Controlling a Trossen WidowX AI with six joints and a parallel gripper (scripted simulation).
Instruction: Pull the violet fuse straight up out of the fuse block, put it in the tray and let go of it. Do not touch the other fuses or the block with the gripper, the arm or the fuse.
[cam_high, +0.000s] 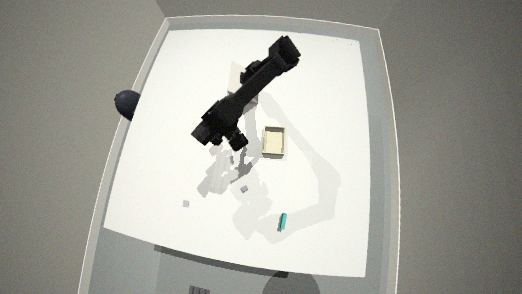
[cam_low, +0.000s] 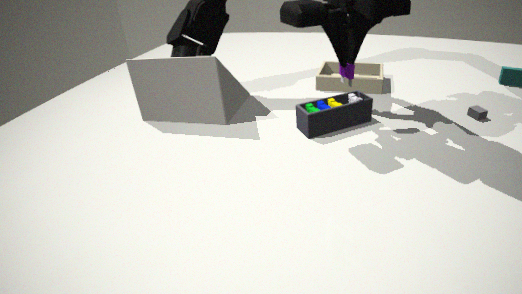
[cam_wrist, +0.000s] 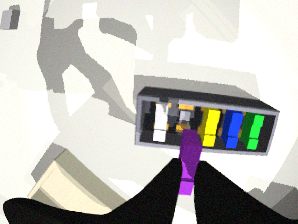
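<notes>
Right now the beige tray is 1 cm ahead of my gripper tip, 17 cm to the left of it and 9 cm below it. The rest, counted from my gripper tip: small grey cube 23 cm ahead, 4 cm to the left, 9 cm below; teal block 36 cm ahead, 21 cm to the left, 8 cm below; violet fuse 1 cm below.
</notes>
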